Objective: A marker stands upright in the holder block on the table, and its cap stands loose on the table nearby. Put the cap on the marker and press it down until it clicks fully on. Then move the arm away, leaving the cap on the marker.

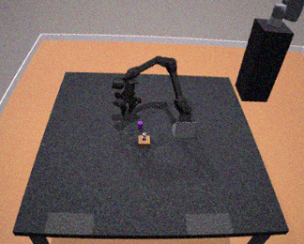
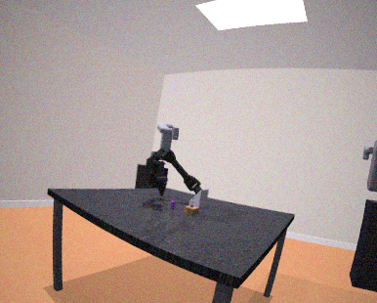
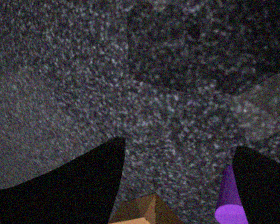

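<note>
My gripper tip is now 9 cm past the purple cap, 3 cm to the right of it and 6 cm above it. Also, from my gripper tip: holder block 11 cm behind, 16 cm to the left, 7 cm below.
</note>
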